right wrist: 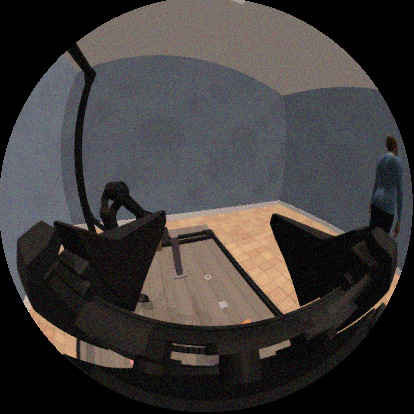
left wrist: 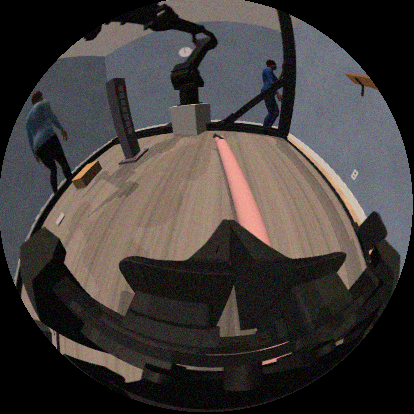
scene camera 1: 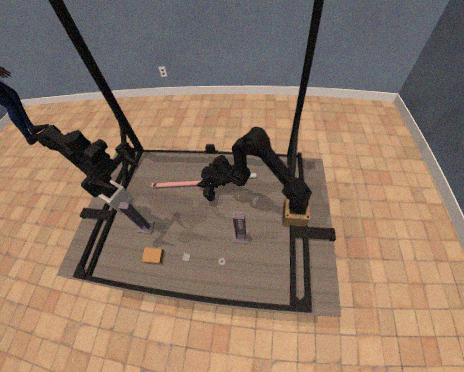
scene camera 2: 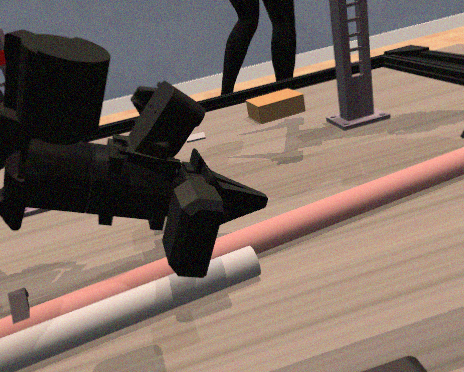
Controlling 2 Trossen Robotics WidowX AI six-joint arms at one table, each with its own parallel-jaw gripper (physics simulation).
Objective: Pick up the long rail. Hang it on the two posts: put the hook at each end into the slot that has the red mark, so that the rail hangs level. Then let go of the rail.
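Where they show: left gripper, fingertip midpoint: (left wrist: 226, 224) (scene camera 1: 197, 185) (scene camera 2: 265, 201); right gripper, fingertip midpoint: (right wrist: 220, 217) (scene camera 1: 126, 177); left arm's base at its link origin: (scene camera 1: 297, 207); right arm's base at its link origin: (left wrist: 189, 103).
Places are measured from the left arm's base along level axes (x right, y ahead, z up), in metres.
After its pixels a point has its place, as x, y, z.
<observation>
The long pink rail (scene camera 1: 175, 184) {0.101, 0.583, -0.072} (scene camera 2: 350, 205) {0.129, 0.535, -0.076} (left wrist: 242, 195) {0.118, 0.506, -0.070} lies on the table, with a dark hook (left wrist: 218, 136) {0.085, 0.685, -0.064} at its far end in the left wrist view. My left gripper (scene camera 2: 264, 201) {0.102, 0.466, -0.063} (left wrist: 226, 224) {0.102, 0.466, -0.063} is shut and empty, its tips close over the rail's side; the exact gap is unclear. My right gripper (right wrist: 220, 217) {-0.140, 0.533, 0.332} is open and empty, raised away from the rail. One post (scene camera 1: 135, 216) {-0.145, 0.646, 0.050} (scene camera 2: 354, 75) {-0.123, 0.662, -0.028} (left wrist: 124, 120) {-0.121, 0.656, 0.008} stands upright at the left in scene camera 1, with a red mark (left wrist: 120, 89) {-0.136, 0.682, 0.093} near its top. The other post (scene camera 1: 239, 226) {-0.107, 0.228, -0.009} (right wrist: 176, 255) {-0.119, 0.243, 0.032} stands nearer the left arm's base; its red mark is not discernible.
A white tube (scene camera 1: 253, 176) {0.190, 0.201, -0.074} (scene camera 2: 125, 305) {0.189, 0.333, -0.072} lies alongside the rail, partly under the left gripper in scene camera 2. An orange block (scene camera 1: 152, 255) {-0.263, 0.576, -0.064} (scene camera 2: 276, 106) {-0.230, 0.574, -0.072} (left wrist: 87, 174) {-0.229, 0.568, -0.074}, a white square (scene camera 1: 186, 257) {-0.241, 0.437, -0.091} (right wrist: 223, 304) {-0.242, 0.440, -0.091} and a white ring (scene camera 1: 219, 261) {-0.237, 0.296, -0.092} lie near the front. A black frame (scene camera 1: 190, 297) {-0.393, 0.380, -0.079} borders the table.
</observation>
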